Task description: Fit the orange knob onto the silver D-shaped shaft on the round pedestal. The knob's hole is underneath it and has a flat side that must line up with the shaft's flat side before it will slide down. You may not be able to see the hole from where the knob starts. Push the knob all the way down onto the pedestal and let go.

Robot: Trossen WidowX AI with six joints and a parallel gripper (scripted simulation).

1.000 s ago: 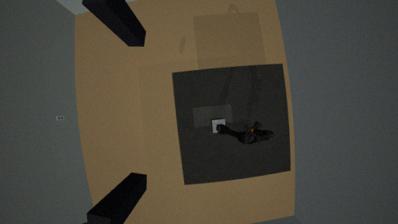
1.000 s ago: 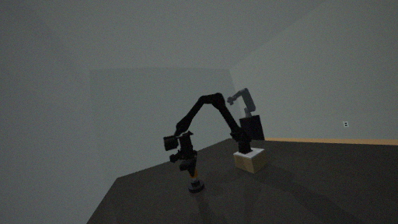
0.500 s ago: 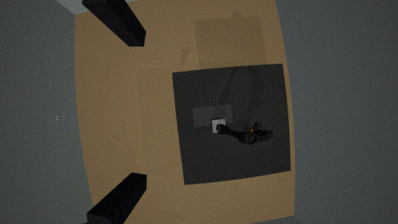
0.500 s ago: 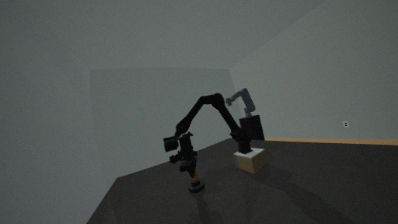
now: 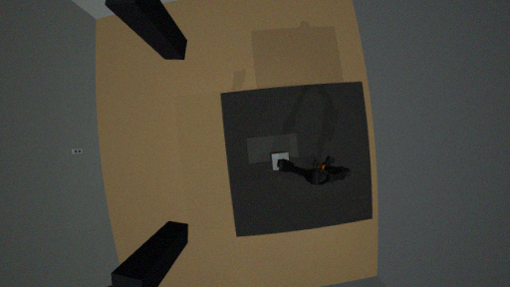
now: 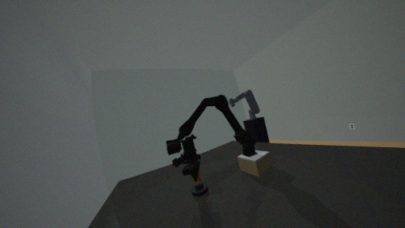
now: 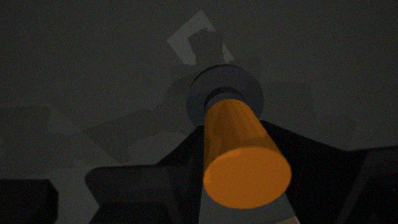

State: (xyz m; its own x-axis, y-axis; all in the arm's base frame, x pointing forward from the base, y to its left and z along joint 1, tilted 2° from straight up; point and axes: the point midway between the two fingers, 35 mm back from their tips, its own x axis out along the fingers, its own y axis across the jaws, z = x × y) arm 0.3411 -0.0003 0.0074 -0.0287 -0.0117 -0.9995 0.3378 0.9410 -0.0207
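Now: the orange knob 30 mm above my gripper tip. From my gripper tip the other things lie so: dark round pedestal 40 mm below.
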